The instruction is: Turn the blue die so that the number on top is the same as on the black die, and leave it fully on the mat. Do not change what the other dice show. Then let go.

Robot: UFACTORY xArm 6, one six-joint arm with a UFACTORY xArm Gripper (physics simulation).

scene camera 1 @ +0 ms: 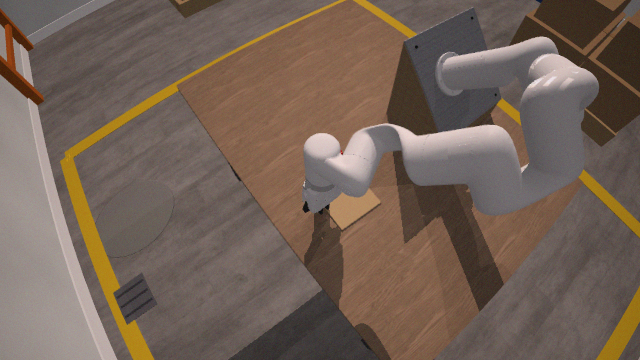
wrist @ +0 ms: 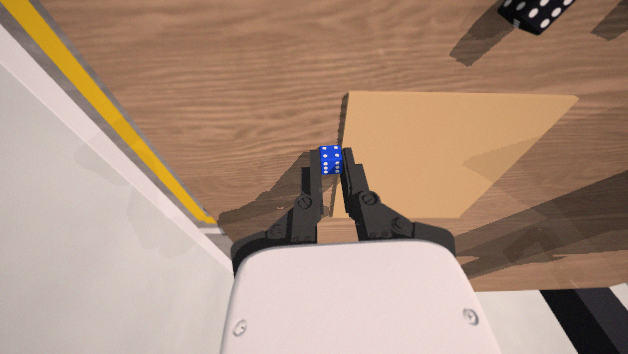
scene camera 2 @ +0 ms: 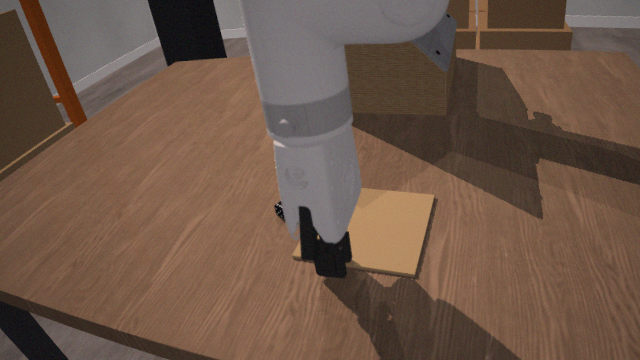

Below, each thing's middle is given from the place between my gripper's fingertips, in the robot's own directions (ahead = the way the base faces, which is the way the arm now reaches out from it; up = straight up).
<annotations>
My hand is 8 cm past the tan mat (scene camera 2: 387,229) and 2 cm to the right of it.
</annotations>
